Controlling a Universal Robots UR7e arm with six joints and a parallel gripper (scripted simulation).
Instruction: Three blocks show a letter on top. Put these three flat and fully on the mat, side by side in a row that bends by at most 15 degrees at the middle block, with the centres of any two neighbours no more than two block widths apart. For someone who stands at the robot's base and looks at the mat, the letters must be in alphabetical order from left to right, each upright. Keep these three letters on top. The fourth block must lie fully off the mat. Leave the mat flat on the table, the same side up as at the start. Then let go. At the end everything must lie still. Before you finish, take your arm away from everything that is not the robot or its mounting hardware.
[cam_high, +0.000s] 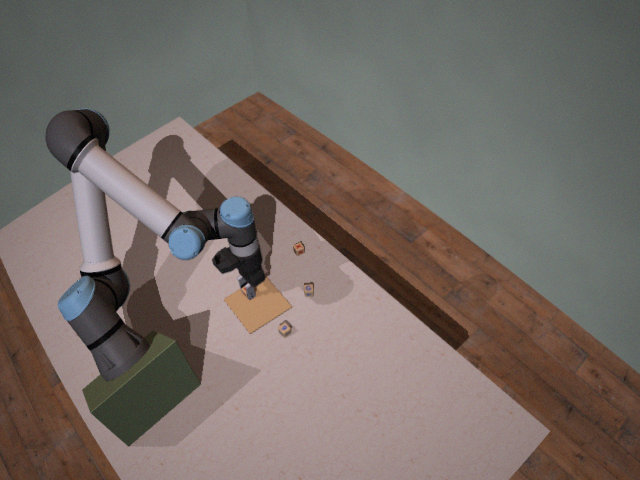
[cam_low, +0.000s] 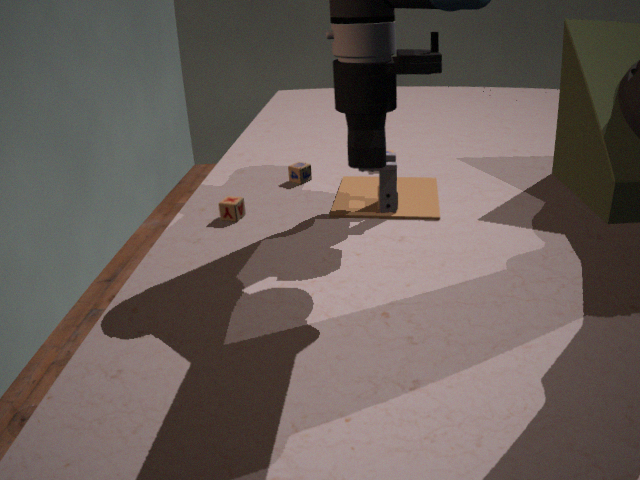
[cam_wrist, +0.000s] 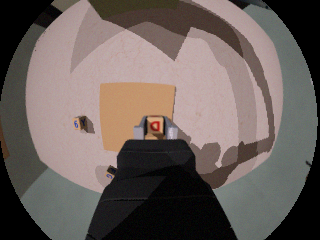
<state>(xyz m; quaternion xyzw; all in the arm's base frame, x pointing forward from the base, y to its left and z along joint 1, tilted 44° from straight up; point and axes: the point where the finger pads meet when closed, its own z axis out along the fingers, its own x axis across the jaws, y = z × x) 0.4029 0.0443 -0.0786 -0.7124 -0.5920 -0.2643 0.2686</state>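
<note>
The tan mat is 10 mm behind my hand, 40 mm to the right of it and 20 mm below it.
</note>
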